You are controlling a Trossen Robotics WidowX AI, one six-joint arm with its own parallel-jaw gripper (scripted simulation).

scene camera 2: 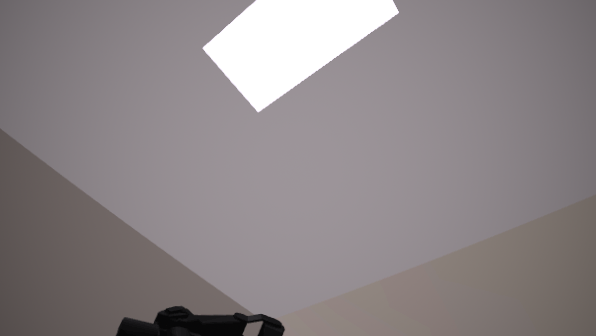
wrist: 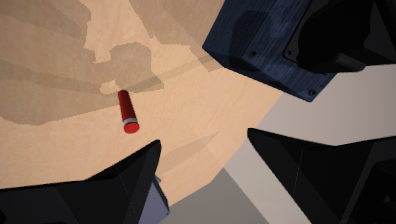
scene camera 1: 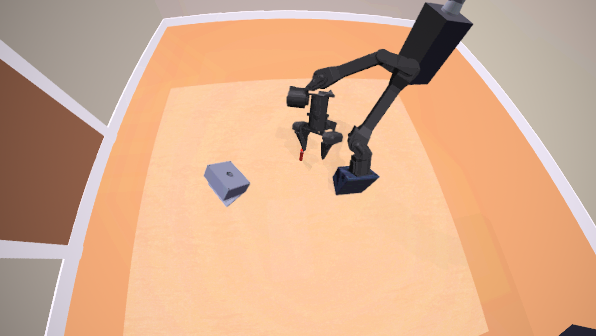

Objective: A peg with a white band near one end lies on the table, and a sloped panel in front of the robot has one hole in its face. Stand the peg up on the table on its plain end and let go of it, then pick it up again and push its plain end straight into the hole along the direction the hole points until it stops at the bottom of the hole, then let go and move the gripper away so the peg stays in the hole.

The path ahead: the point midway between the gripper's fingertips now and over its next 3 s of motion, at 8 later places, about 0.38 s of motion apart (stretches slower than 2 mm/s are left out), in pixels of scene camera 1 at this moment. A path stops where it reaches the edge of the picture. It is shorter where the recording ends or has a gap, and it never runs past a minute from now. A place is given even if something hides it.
My gripper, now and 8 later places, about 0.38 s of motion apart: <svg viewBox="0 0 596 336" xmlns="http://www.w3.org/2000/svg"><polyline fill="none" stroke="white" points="313,155 310,151 304,145 303,145 301,148 301,150 300,152 300,154 301,154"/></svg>
